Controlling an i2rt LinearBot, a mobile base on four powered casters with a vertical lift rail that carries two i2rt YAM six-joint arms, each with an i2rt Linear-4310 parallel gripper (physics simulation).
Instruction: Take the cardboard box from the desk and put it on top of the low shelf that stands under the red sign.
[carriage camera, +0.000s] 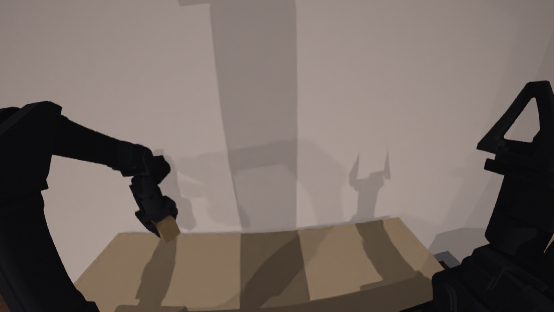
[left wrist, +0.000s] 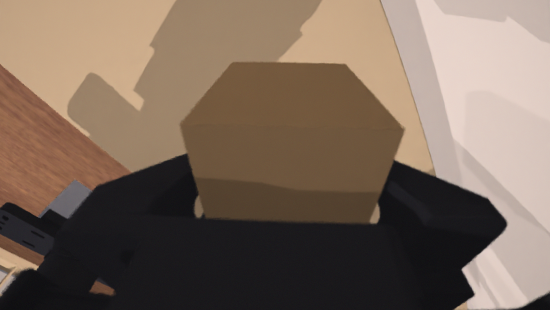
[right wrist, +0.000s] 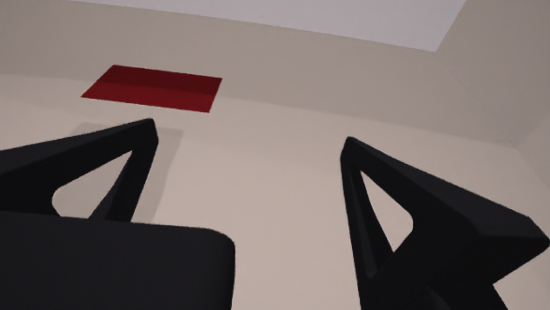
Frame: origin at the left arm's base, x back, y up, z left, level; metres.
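Seen in the pictures: right gripper, fingertip midpoint: (right wrist: 251, 138).
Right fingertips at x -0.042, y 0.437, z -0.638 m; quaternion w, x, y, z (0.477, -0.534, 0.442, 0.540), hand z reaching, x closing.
Offsets run from my right fingertips to a thing's middle. Level surfaces: height alone.
My left gripper (carriage camera: 162, 227) is shut on the cardboard box {dx -0.279, dy -0.385, dz +0.641 m} (carriage camera: 169, 229) (left wrist: 292, 160), a plain brown block that fills the middle of the left wrist view. The box is held in the air above the low shelf's tan top {dy -0.540 m} (carriage camera: 210, 255) (left wrist: 40, 35), near its back left part in the carriage camera. My right gripper (right wrist: 251, 138) is open and empty, pointing up at the wall. The red sign {dx -0.416, dy +0.600, dz +0.373 m} (right wrist: 155, 89) shows on the wall in the right wrist view. The desk does not show in a way I can tell.
A pale wall (carriage camera: 400, 65) (left wrist: 500, 115) rises behind the shelf and bears the arms' shadows. Wooden floor {dy -1.150 m} (left wrist: 45, 135) lies beside the shelf's front edge. A grey and black part (left wrist: 30, 230) shows at the lower left of the left wrist view.
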